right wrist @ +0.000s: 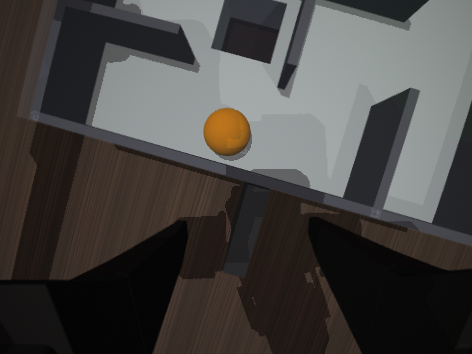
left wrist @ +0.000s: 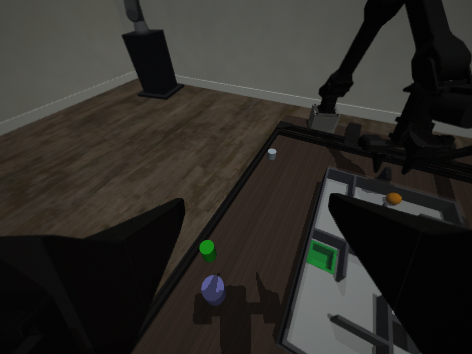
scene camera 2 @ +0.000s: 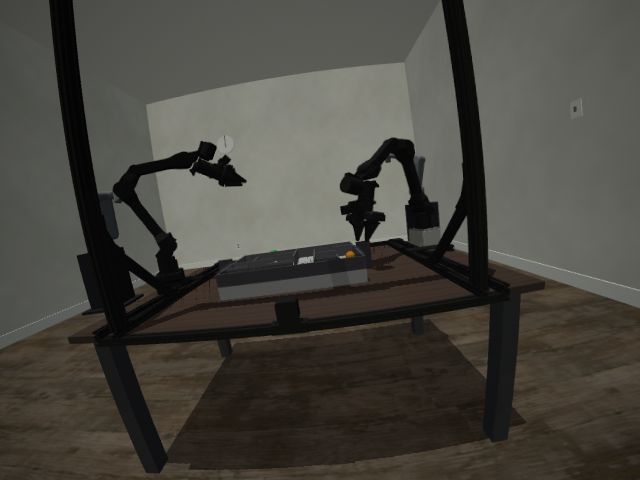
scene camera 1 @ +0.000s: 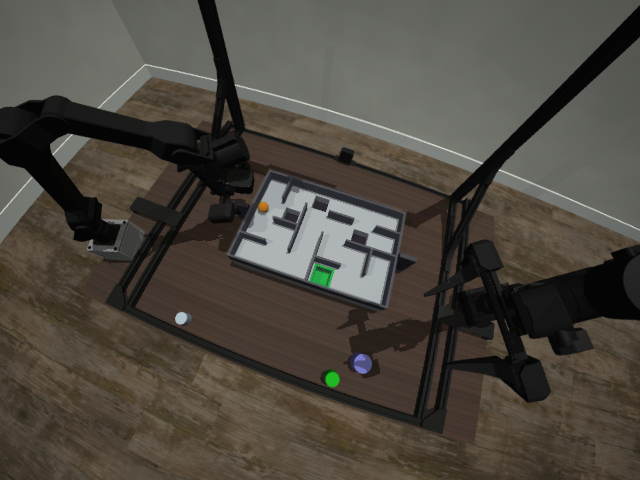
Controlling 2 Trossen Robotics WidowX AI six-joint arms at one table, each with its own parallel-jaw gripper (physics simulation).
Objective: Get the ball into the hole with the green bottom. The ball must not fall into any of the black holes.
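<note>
The orange ball (scene camera 1: 263, 207) (scene camera 2: 349, 254) (left wrist: 394, 199) (right wrist: 226, 131) lies on the grey-white maze board (scene camera 1: 268, 258) (scene camera 2: 258, 289) (right wrist: 150, 90), by its left wall in scene camera 1. The green-bottomed hole (scene camera 1: 321, 275) (left wrist: 321, 256) is by the near wall. Black holes (scene camera 1: 292, 214) (scene camera 1: 320, 204) (scene camera 1: 359, 237) lie among low walls. My right gripper (scene camera 2: 362, 239) (right wrist: 247, 226) is open and empty, pointing down beside the board's ball end; a dark side handle (right wrist: 244, 240) (left wrist: 385, 174) shows between its fingertips in the right wrist view. My left gripper (scene camera 1: 436, 329) (left wrist: 255, 202) is open and empty, raised away from the board.
Another dark handle (scene camera 1: 406, 261) sticks out from the opposite end of the board. A purple cylinder (scene camera 1: 361, 363) (left wrist: 213, 290), a green cylinder (scene camera 1: 332, 379) (left wrist: 208, 251) and a white cylinder (scene camera 1: 182, 318) (left wrist: 272, 154) stand near the table's near edge in scene camera 1. Dark frame rails border the table.
</note>
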